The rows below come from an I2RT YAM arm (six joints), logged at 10 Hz.
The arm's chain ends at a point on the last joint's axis. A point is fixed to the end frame.
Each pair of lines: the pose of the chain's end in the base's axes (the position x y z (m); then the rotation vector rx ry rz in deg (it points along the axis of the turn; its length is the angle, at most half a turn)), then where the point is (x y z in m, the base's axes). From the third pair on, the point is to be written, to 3 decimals.
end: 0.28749 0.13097 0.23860 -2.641 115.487 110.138
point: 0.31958 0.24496 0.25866
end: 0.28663 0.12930 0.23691 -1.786 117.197 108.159
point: 0.32042 0.24339 0.25327
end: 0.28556 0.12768 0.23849 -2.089 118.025 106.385
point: 0.320 0.242 0.252
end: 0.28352 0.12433 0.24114 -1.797 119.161 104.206
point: 0.320 0.238 0.252
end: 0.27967 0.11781 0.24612 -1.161 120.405 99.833
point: 0.320 0.231 0.252
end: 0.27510 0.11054 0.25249 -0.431 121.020 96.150
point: 0.319 0.222 0.255
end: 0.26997 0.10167 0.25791 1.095 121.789 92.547
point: 0.318 0.212 0.256
